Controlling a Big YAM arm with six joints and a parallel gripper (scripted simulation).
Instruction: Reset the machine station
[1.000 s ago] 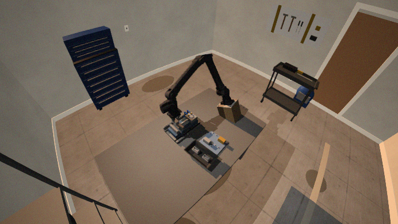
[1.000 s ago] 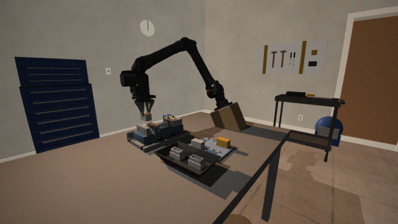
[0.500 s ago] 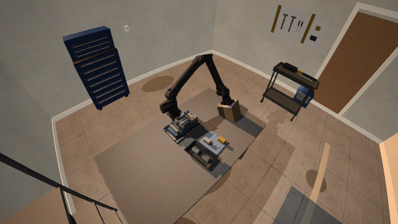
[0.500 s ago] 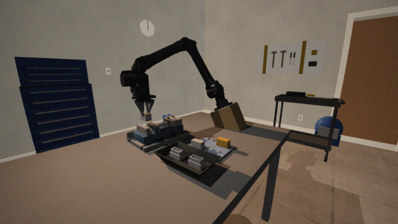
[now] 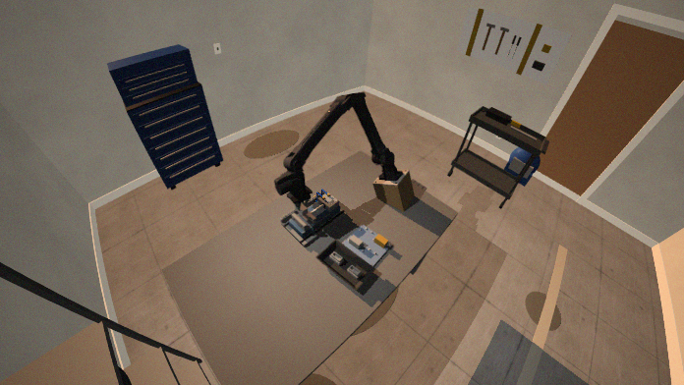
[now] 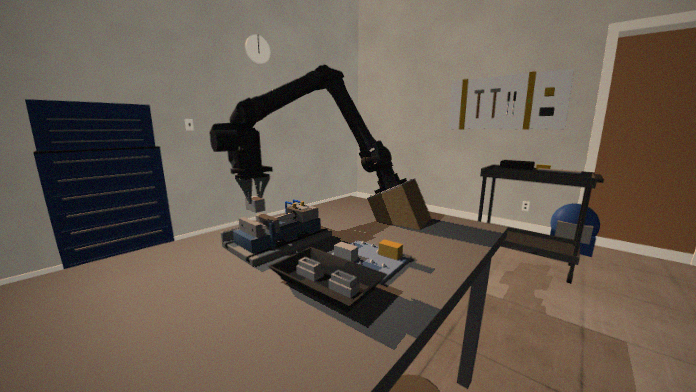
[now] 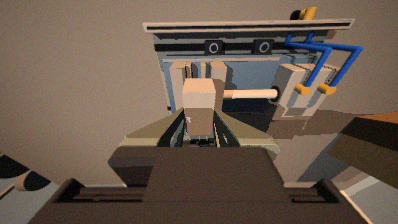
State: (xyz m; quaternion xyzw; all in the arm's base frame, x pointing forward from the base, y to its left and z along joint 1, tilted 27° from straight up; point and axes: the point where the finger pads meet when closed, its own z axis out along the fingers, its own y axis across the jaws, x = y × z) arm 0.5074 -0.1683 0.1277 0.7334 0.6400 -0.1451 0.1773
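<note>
The vise is 12 cm below my hand, 7 cm behind it and 2 cm to the left of it. The rest, counted from my hand: yellow brass blank 37 cm to the left, 17 cm behind, 13 cm below.
</note>
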